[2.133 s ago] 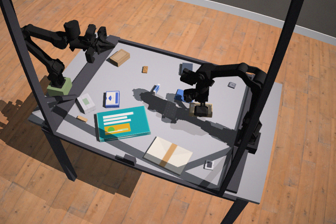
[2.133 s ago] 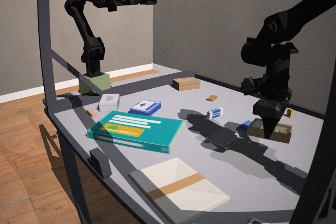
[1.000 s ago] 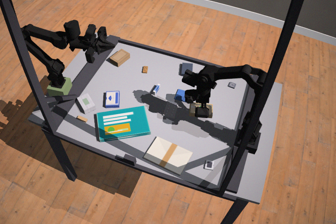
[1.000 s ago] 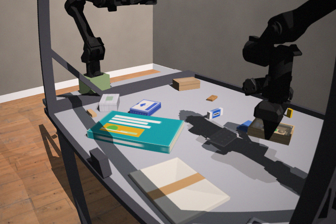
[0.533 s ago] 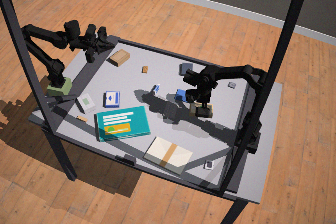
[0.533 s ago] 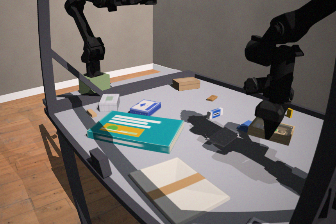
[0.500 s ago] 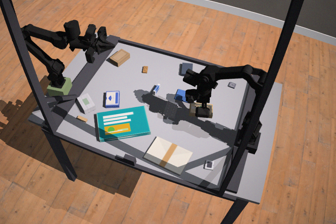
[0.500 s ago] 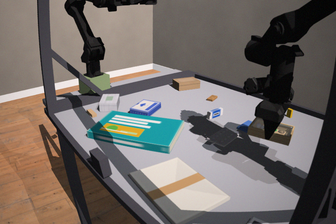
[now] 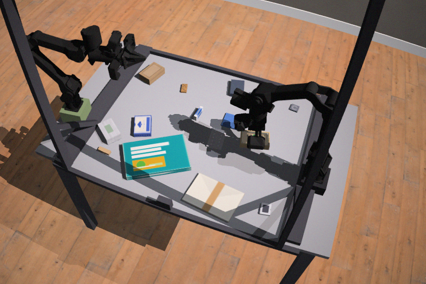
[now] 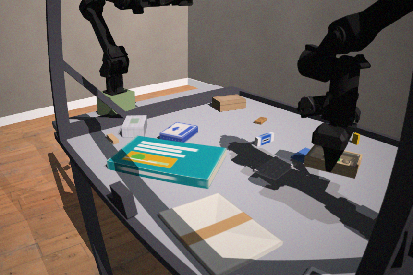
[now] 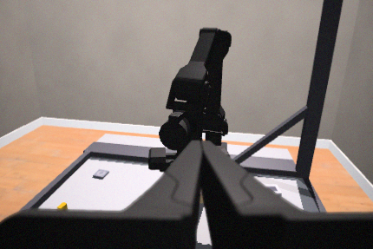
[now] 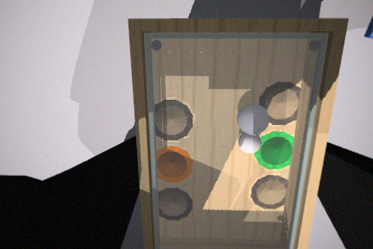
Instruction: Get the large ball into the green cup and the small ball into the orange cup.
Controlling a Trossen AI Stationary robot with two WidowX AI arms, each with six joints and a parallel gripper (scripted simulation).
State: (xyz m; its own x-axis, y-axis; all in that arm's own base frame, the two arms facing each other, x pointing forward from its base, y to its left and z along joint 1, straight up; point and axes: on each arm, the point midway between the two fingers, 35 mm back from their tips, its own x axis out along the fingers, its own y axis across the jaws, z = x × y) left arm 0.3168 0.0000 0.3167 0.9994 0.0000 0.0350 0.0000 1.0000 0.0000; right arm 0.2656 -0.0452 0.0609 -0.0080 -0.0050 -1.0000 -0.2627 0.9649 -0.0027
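Right now the covered wooden puzzle is 3 cm below my right hand.
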